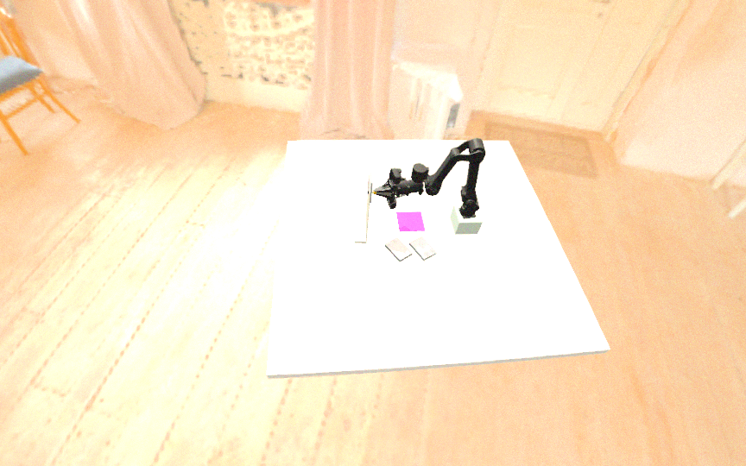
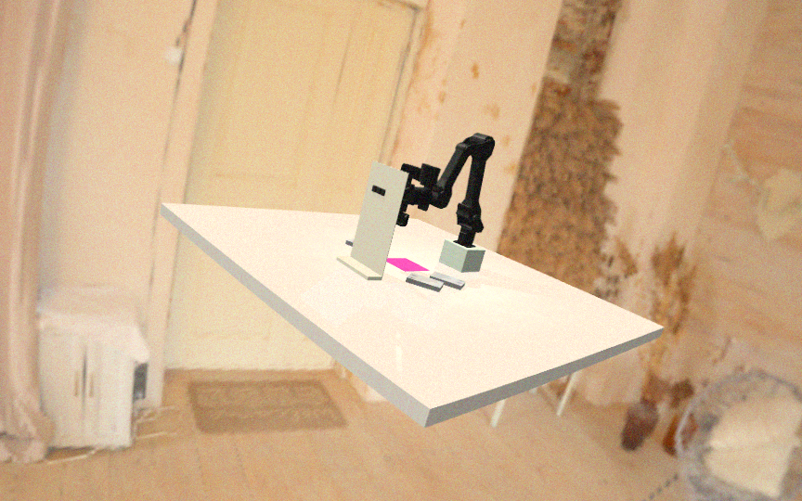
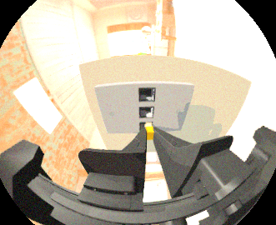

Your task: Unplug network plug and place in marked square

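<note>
Now: the magenta marked square 24 cm below my gripper tip, 20 cm behind it and 1 cm to the right of it. The rest, counted from my gripper tip: upright panel: 9 cm below, 2 cm to the right, 2 cm ahead; then plug: 1 cm ahead.
</note>
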